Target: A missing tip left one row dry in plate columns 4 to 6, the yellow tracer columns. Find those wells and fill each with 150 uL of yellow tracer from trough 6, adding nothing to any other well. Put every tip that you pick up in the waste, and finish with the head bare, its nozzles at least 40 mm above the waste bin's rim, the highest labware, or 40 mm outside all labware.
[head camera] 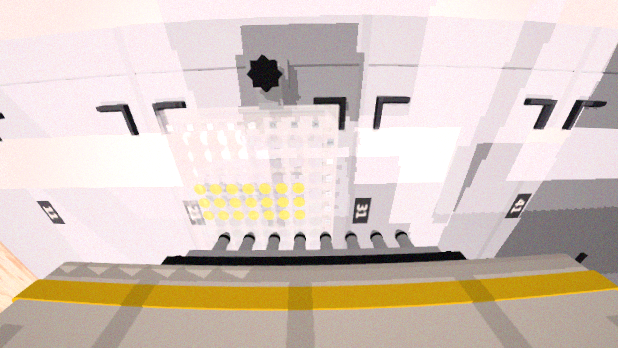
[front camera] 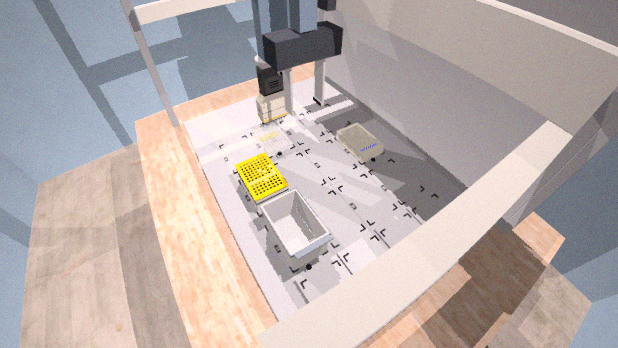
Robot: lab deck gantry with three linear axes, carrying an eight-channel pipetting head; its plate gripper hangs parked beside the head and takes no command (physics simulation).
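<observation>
The clear plate [front camera: 281,144] [head camera: 320,222] lies below the pipetting head [front camera: 272,106] [head camera: 300,295]. In the head view its yellow wells [head camera: 249,202] form three lines of equal length; the wells at their right end look colourless. The nozzles [head camera: 300,238] look bare and stand over the plate's near edge, shifted right; their height is hard to judge. The yellow tip rack [front camera: 261,176] stands in front of the plate, with the white waste bin [front camera: 297,225] beyond it. The beige trough block [front camera: 360,142] shows a blue strip; trough 6 cannot be told. My parked gripper [front camera: 305,108] hangs open beside the head.
A black round knob [front camera: 279,153] [head camera: 264,73] stands beside the plate. Black corner brackets [front camera: 380,234] [head camera: 392,102] mark deck positions. The beige front beam [front camera: 415,235] crosses the near side. Grey side wall [front camera: 430,100] rises at the right.
</observation>
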